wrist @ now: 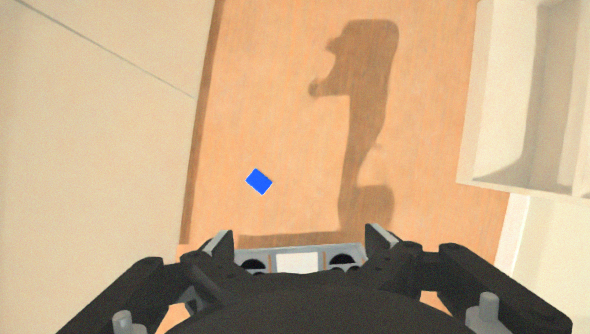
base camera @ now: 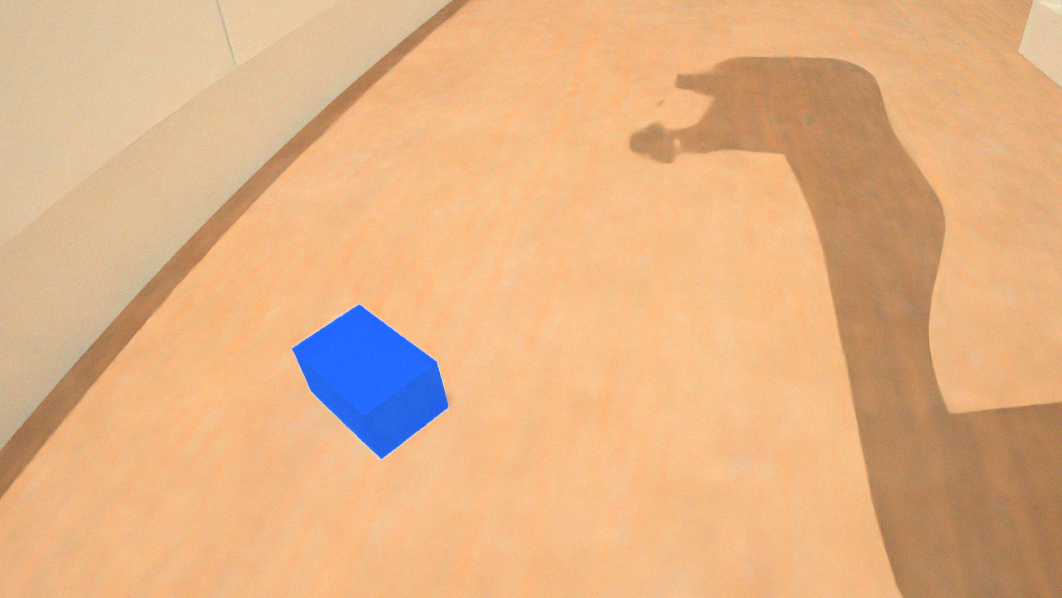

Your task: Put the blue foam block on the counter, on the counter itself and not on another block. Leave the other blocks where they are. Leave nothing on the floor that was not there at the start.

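Frame: origin at the arm's base, x right, y ahead, z up, level; metres.
Where they show: gripper, fingertip midpoint: (wrist: 299, 241).
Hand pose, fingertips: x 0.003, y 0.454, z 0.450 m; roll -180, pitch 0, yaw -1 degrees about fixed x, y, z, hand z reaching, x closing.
After its pixels a point has its place.
The blue foam block (base camera: 367, 371) {y 0.388, x -0.128, z -0.351 m} (wrist: 259, 181) {y 0.406, x -0.132, z -0.352 m} lies on the wooden floor, at the lower left of the base camera view and left of centre in the wrist view. It stands apart from the counter (base camera: 89, 126) {y 0.524, x -0.365, z -0.210 m} (wrist: 90, 165) {y 0.510, x -0.368, z 0.183 m}, whose cream side runs along the left of both views. My gripper (wrist: 299, 241) {y 0.454, x 0.003, z 0.450 m} is open at the bottom of the wrist view, high above the floor, with no block between its fingers. The block appears ahead of the fingertips and to their left. The other blocks do not show in these views.
A cream shelf unit (wrist: 476, 75) {y 0.798, x 0.793, z -0.355 m} with open compartments stands at the right in the wrist view. The front of my grey base (wrist: 297, 262) {y 0.084, x 0.001, z -0.307 m} shows between the fingers. The arm's shadow falls on the floor (base camera: 557, 297) {y 0.506, x -0.006, z -0.397 m} (wrist: 280, 100) {y 0.729, x -0.032, z -0.396 m}, right of the block.
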